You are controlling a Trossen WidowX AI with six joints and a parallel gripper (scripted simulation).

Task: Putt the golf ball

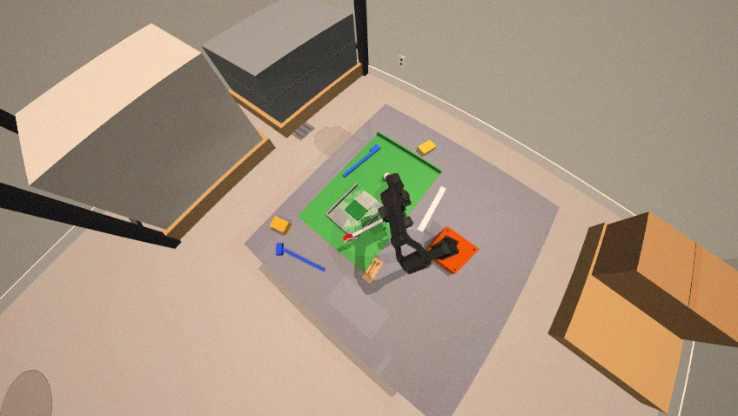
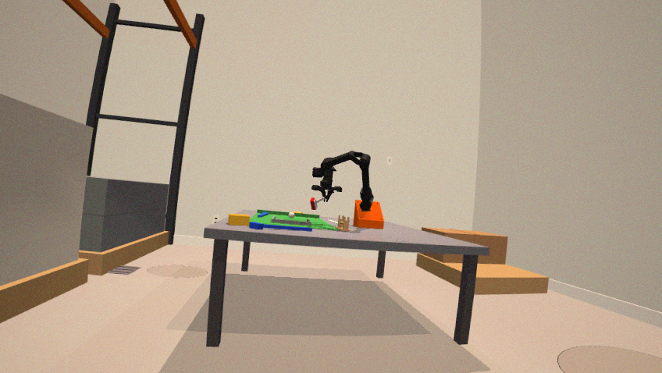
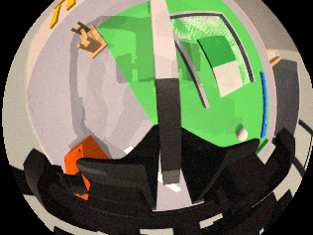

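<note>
My gripper tip is 10 cm to the right of the red putter, 6 cm short of it and 1 cm below it. The rest, counted from my gripper tip: white bar 20 cm to the right, 14 cm below, 14 cm behind; then wooden putter stand 25 cm to the left, 10 cm below, 4 cm behind; then green mat 19 cm ahead, 14 cm below, 11 cm to the right.
</note>
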